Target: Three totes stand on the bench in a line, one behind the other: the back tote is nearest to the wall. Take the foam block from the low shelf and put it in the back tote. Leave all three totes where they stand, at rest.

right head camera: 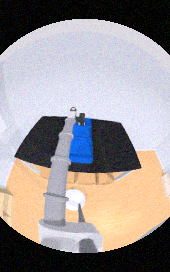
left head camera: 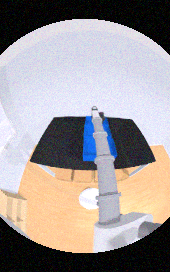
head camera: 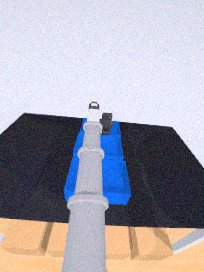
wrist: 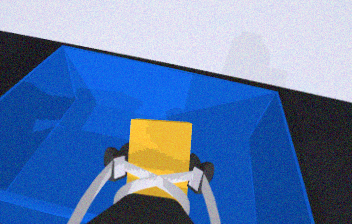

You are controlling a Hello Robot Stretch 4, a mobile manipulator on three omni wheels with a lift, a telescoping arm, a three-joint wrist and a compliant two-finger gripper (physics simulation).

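Frame: origin at the robot's base, x ahead, y left, z up, level; centimetres.
Where they show: gripper, fingertip midpoint: (wrist: 160, 160); robot's base at its link origin: (right head camera: 73, 198) (left head camera: 90, 197).
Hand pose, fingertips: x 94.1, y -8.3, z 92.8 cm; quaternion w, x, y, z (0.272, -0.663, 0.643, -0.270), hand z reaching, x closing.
Observation:
Each offset is from my fingertips to the centre of the thing. Level surfaces: height alone.
The yellow foam block {dx -1.1, dy +0.0, dz +1.5 cm} (wrist: 160, 140) is upright between the two fingertips in the wrist view. My gripper (wrist: 160, 160) is shut on it, over the back tote {dx +0.7, dy +1.7, dz +0.9 cm} (wrist: 135, 77) (head camera: 116, 128) (right head camera: 88, 126), with the blue walls around it in that view. I cannot tell how far the block's lower end is from the tote's floor. In the head camera view the dark gripper (head camera: 105, 132) is low at the back tote, and the block is mostly hidden. The middle tote {dx -21.1, dy +3.4, dz +0.9 cm} (head camera: 113, 145) and the front tote {dx -44.4, dy +3.7, dz +0.9 cm} (head camera: 114, 175) stand in line in front of it, partly covered by the arm.
The telescoping arm (head camera: 87, 182) (left head camera: 106, 177) (right head camera: 59, 177) reaches over the line of totes. The black bench {dz -4.1 cm} (head camera: 40, 160) (left head camera: 55, 142) (right head camera: 117, 150) ends close to the pale wall (wrist: 150, 30). Tan boxes (head camera: 25, 237) show below its front edge. A white disc (left head camera: 89, 198) (right head camera: 76, 197) is on the wooden floor.

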